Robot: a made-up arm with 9 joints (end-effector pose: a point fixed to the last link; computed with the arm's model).
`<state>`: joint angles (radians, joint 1 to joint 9).
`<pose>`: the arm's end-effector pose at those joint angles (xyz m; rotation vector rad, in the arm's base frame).
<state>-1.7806 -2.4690 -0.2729 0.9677 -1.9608 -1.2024 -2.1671 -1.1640 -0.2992</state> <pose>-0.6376 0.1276 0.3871 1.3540 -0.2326 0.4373</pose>
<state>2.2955 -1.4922 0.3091 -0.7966 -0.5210 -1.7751 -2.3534 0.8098 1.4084</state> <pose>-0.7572 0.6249 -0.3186 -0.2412 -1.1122 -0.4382</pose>
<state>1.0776 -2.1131 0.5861 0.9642 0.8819 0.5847 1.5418 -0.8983 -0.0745</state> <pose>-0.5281 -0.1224 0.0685 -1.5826 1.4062 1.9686</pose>
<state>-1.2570 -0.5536 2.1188 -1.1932 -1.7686 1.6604 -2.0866 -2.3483 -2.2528</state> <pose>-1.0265 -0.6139 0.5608 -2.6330 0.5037 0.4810</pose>
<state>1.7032 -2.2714 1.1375 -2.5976 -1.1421 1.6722 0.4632 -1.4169 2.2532</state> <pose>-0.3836 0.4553 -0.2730 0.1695 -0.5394 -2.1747</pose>
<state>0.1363 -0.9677 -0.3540 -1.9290 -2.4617 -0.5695 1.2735 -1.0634 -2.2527</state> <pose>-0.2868 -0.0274 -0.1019 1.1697 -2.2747 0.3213</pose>
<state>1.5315 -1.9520 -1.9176 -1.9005 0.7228 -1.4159 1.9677 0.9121 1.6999</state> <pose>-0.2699 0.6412 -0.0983 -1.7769 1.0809 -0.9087</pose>
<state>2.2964 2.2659 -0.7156 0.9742 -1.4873 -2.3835 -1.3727 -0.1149 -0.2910</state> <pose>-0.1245 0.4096 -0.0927 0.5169 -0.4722 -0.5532</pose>
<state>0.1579 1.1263 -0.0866 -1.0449 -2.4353 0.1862 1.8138 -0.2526 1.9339</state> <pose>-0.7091 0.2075 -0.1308 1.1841 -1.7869 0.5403</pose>
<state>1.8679 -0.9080 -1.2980 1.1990 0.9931 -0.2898 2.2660 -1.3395 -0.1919</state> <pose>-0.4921 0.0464 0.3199 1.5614 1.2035 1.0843</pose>
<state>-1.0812 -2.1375 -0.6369 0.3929 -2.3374 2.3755 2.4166 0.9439 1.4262</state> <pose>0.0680 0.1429 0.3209 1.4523 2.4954 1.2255</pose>
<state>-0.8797 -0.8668 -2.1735 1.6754 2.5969 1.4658 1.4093 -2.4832 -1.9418</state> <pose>-1.1261 0.1418 0.2978 -0.8297 1.4041 0.2711</pose>
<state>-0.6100 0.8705 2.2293 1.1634 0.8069 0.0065 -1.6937 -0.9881 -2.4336</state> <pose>-0.7154 0.2097 0.0366 1.3172 -0.2569 -0.3578</pose>
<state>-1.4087 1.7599 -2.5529 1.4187 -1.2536 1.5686 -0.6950 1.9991 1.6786</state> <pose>-0.6646 -0.6729 0.3877 1.9574 0.0464 -0.0792</pose>
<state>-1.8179 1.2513 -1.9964 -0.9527 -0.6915 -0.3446 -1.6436 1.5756 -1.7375</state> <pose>-0.5516 -0.1100 -0.0506 -1.9099 1.7198 -0.5048</pose>
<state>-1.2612 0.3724 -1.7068 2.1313 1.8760 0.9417 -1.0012 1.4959 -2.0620</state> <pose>-0.4034 0.0693 0.0698 1.7508 0.4683 -1.7271</pose>
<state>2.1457 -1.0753 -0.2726 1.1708 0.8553 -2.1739 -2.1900 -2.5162 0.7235</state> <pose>-0.5831 0.0007 -0.4074 -0.4619 -2.6334 0.7365</pose>
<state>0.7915 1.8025 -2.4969 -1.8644 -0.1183 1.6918 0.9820 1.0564 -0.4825</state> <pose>-0.5029 0.0895 0.2577 1.4778 1.3852 1.0515</pose>
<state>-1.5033 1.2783 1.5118 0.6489 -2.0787 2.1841 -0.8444 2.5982 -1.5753</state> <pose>-0.9153 -0.2265 0.6787 1.0916 0.7515 -0.2898</pose>
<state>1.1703 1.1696 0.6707 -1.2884 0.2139 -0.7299 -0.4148 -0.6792 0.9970</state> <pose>0.0788 -0.0356 0.3646 0.8622 1.5570 -1.6773</pose>
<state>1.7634 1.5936 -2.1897 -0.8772 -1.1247 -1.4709 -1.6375 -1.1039 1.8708</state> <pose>-0.2297 0.4796 0.6049 0.7251 -1.5438 -1.7216</pose>
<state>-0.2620 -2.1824 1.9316 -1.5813 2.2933 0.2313 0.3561 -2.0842 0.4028</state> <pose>-0.4711 0.2379 -0.3977 -1.5519 2.4420 0.2042</pose>
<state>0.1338 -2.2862 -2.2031 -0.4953 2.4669 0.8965 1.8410 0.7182 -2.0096</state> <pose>-0.0700 -0.2401 0.0857 -0.2355 -1.3029 2.5729</pose>
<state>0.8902 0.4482 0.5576 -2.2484 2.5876 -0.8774 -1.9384 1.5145 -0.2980</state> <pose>-0.1217 0.5128 -0.1770 -0.5479 2.5478 -0.5683</pose>
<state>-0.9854 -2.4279 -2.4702 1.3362 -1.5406 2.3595 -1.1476 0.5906 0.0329</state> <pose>-0.3538 -0.3088 -0.2665 -0.5234 0.5870 -2.0754</pose>
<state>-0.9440 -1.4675 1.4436 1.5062 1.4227 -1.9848 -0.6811 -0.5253 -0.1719</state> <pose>-0.4590 -0.3492 0.2866 -1.7672 0.5021 0.5854</pose>
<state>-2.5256 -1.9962 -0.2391 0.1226 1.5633 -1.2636 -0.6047 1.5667 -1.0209</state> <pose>0.2181 0.0489 0.5162 -0.1523 -0.8832 -2.5382</pose>
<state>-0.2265 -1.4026 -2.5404 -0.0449 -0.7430 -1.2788 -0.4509 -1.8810 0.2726</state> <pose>-0.4508 -0.0137 -0.2901 -0.6757 0.0365 -0.6618</pose>
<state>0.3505 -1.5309 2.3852 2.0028 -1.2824 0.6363 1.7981 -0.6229 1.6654</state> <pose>-0.3567 0.2393 -0.2164 -0.7544 -1.9867 -0.0502</pose>
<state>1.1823 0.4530 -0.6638 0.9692 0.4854 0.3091 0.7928 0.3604 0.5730</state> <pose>-0.4019 0.4793 0.7118 0.4984 1.0356 0.1754</pose>
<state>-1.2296 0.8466 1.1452 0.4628 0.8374 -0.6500 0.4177 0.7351 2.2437</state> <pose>-0.3171 -0.0155 -0.4182 2.3262 -0.1590 2.0969</pose>
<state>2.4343 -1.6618 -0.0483 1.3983 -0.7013 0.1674 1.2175 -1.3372 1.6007</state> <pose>-0.3352 -0.1539 0.1769 -0.4343 1.6426 -2.6150</pose>
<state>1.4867 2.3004 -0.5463 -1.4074 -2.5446 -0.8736 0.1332 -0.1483 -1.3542</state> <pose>-0.4504 0.0269 0.5630 -1.7713 0.9646 0.9445</pose>
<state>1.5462 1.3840 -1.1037 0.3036 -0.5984 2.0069 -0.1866 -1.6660 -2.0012</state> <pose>0.4668 0.2335 0.5056 1.5406 2.6791 -0.0843</pose>
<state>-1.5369 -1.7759 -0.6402 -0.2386 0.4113 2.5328 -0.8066 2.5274 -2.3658</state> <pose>-0.5103 -0.8736 0.3653 -0.8361 -0.5374 1.5964</pose>
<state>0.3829 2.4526 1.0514 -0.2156 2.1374 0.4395 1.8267 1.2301 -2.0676</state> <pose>0.1727 0.1604 -0.3405 -0.1551 -2.4220 -0.7231</pose>
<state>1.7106 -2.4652 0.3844 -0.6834 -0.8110 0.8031 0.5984 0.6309 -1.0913</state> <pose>0.0434 0.1917 -0.3516 0.0681 -0.6398 -1.3273</pose>
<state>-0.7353 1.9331 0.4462 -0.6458 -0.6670 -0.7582 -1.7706 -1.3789 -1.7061</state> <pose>-0.1570 0.0589 0.2875 -1.5247 1.4822 1.7540</pose>
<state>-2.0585 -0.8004 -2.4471 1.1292 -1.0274 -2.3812 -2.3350 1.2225 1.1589</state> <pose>-0.4541 -1.0511 0.2344 0.9435 -0.1239 1.8236</pose>
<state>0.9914 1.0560 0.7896 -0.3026 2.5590 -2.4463 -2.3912 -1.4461 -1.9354</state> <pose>-0.7225 0.3483 0.2557 1.6280 0.8422 0.8570</pose>
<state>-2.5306 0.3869 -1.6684 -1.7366 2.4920 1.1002 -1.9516 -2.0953 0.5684</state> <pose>-0.2951 0.0834 -0.3631 1.8958 -2.1216 0.7187</pose>
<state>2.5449 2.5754 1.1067 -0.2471 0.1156 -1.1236 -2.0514 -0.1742 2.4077</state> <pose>0.1916 -0.0882 0.0271 1.4932 0.1451 2.7415</pose>
